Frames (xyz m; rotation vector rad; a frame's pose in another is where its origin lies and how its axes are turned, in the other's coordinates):
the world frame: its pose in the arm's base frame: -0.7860 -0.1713 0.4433 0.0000 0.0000 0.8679
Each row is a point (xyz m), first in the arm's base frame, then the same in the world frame.
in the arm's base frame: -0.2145 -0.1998 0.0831
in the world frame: 0.3477 -0.4545 -0.3602
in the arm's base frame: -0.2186 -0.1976 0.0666
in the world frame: 0.3467 -0.4499 -0.3767
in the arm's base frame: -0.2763 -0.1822 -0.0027
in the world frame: 0.3212 -0.3959 -0.4460
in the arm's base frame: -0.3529 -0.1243 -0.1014
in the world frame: 0.3158 -0.3001 -0.5447
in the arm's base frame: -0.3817 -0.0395 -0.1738
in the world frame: 0.3619 -0.2233 -0.6171
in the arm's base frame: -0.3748 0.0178 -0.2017
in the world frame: 0.4101 -0.1915 -0.6450
